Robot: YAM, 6 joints.
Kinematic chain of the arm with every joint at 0, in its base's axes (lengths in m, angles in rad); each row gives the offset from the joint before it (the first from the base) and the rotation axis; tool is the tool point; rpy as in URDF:
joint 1: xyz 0 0 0.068 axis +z
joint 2: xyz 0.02 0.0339 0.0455 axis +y
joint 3: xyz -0.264 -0.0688 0 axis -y
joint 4: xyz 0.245 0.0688 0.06 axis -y
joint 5: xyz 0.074 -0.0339 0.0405 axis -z
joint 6: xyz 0.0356 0 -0.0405 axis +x
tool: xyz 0 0 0 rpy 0 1.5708 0
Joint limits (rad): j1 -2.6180..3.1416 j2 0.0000..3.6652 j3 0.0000..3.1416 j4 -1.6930..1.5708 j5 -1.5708..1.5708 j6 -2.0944..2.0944
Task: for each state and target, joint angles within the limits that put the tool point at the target. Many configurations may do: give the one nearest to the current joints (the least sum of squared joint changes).
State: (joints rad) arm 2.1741 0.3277 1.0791 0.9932 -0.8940 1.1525
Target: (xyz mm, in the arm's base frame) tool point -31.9 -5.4 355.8
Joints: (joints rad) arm 2.1777 0.1291 0.3864 0.9456 -0.9659 1.1525
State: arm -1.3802 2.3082 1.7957 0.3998 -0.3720 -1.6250
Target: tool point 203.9 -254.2 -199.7
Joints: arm -0.9378 2.9783 1.2906 0.2492 -0.4052 -1.6250
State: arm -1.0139 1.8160 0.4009 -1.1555 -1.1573 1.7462
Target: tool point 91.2 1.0 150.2
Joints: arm -0.3682 1.4458 0.3872 -1.5803 -1.2481 1.7462
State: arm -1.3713 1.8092 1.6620 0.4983 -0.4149 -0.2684
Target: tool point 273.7 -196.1 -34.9
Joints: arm -0.6703 2.3622 0.9081 0.2756 -0.4772 -0.2684
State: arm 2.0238 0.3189 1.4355 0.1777 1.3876 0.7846
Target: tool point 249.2 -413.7 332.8
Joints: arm 2.0392 0.0000 2.0847 0.5576 1.5708 0.7846
